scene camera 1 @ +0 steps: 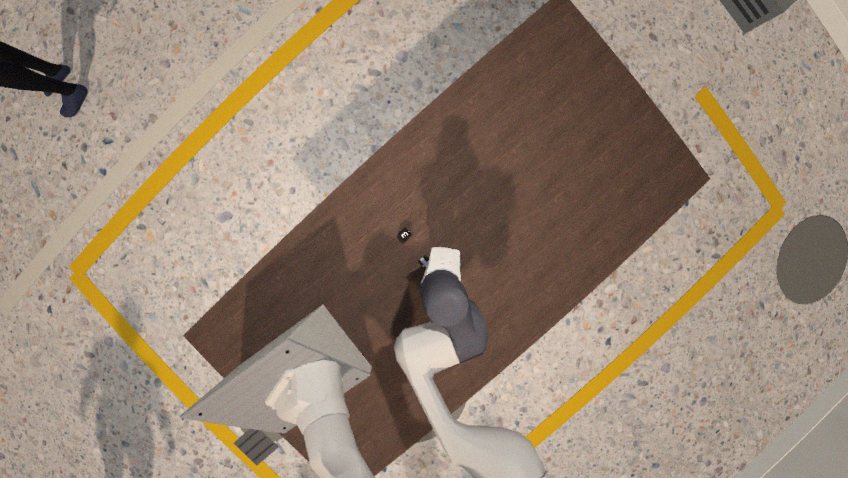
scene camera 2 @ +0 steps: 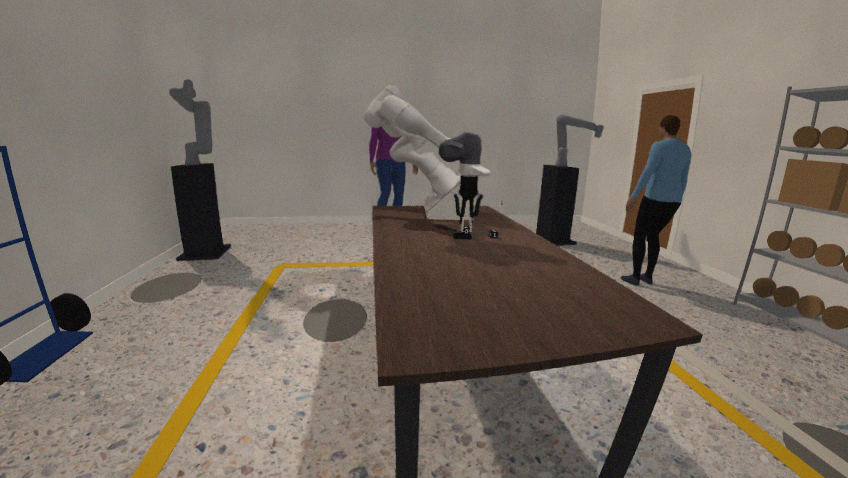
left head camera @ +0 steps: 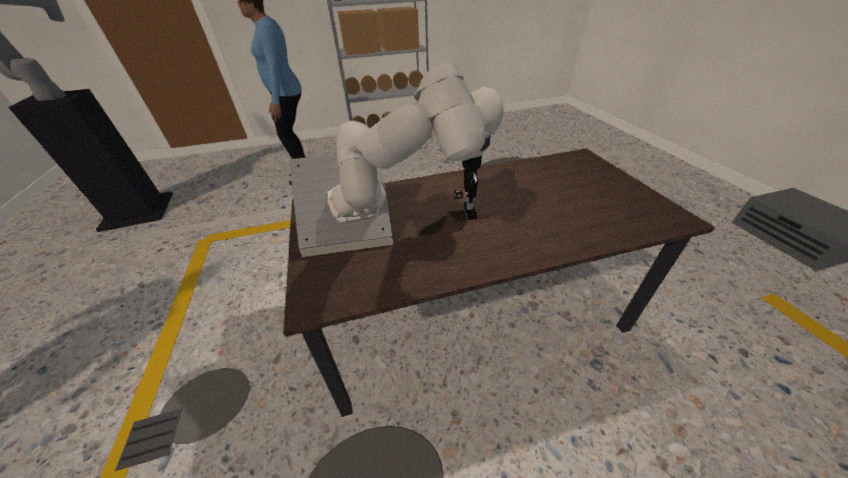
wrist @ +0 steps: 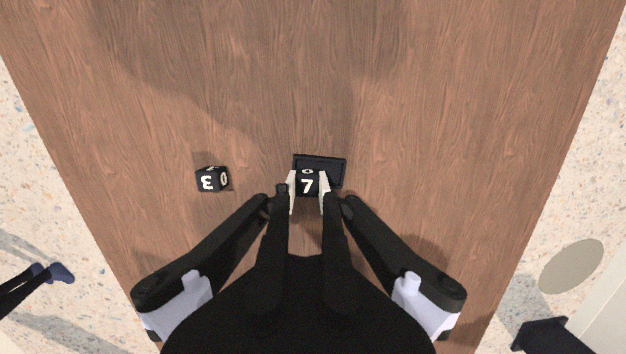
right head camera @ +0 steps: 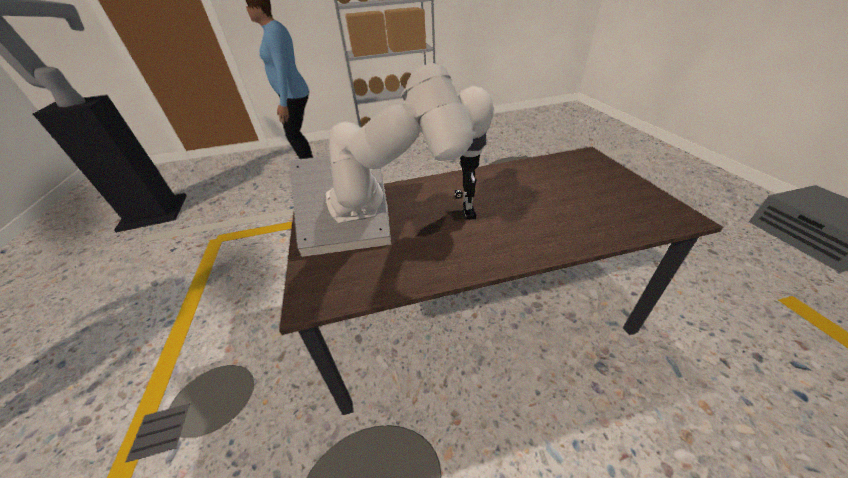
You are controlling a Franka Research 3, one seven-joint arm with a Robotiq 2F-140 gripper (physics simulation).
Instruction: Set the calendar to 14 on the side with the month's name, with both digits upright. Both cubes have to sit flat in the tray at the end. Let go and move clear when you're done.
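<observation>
My gripper [wrist: 307,180] [scene camera 2: 466,224] is shut on a black cube [wrist: 307,185] with white digits. In the wrist view that cube shows a 7 towards the camera and a 0 on the face beyond. It is over the left part of the black tray [wrist: 334,171] [scene camera 2: 462,236] [left head camera: 470,214] [right head camera: 469,214]; whether it touches the tray's bottom I cannot tell. The tray's right part is uncovered. The other black cube [wrist: 212,179] [scene camera 2: 493,233] [left head camera: 458,194] [right head camera: 458,194] [scene camera 1: 403,235] lies on the table, left of the tray in the wrist view, showing a 3 and a 0. The month's name is not readable.
The brown table [left head camera: 534,237] [scene camera 1: 564,118] carries the arm's grey base plate [left head camera: 350,234] [scene camera 1: 249,385] at one end. A person in blue [left head camera: 276,59] [scene camera 2: 665,166] and a shelf rack stand beyond the table. Another person in purple [scene camera 2: 388,154] stands behind the arm.
</observation>
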